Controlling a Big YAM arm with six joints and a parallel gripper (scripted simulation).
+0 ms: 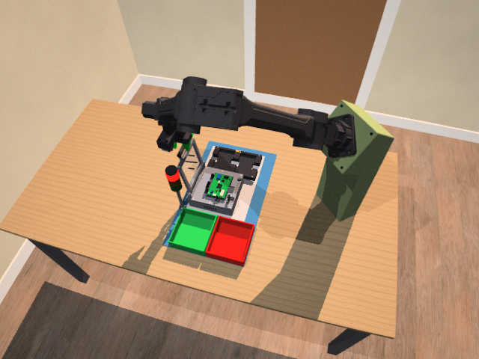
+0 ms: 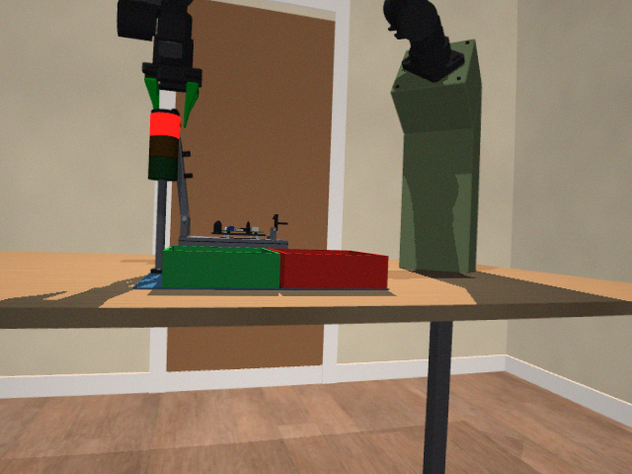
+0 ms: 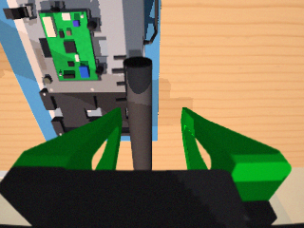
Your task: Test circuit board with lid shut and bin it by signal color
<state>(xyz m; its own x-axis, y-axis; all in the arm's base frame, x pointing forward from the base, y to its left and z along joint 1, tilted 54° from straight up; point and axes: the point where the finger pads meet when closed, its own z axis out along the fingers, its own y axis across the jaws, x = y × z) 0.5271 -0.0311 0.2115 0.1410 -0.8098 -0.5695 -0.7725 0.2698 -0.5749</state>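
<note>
Right now my hand is 190 mm above the green circuit board, 130 mm past it and 20 mm to the left of it. Also, from my hand: latch hook 200 mm behind, 180 mm below, 20 mm to the left; tester plate 200 mm below, 130 mm behind, 20 mm to the right; tester lid 80 mm below, 20 mm behind.
</note>
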